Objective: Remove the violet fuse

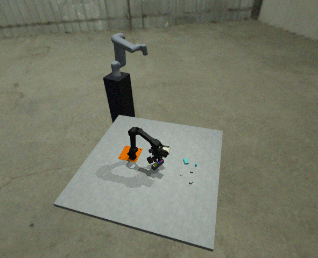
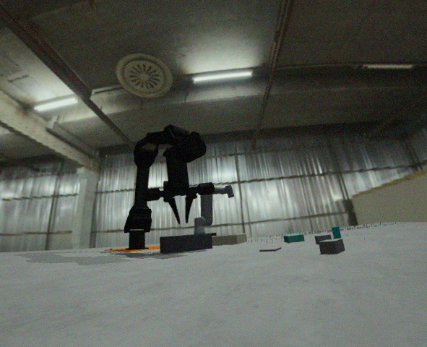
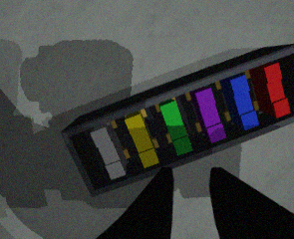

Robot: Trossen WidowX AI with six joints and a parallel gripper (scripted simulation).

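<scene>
The violet fuse lies 50 mm below my gripper tip, 20 mm to the left of it and 10 mm behind it. Round my gripper tip: green fuse (50 mm below, 10 mm to the left, 10 mm behind); beige tray (220 mm to the left, 70 mm below, 50 mm behind); blue fuse (50 mm below, 40 mm to the left).
</scene>
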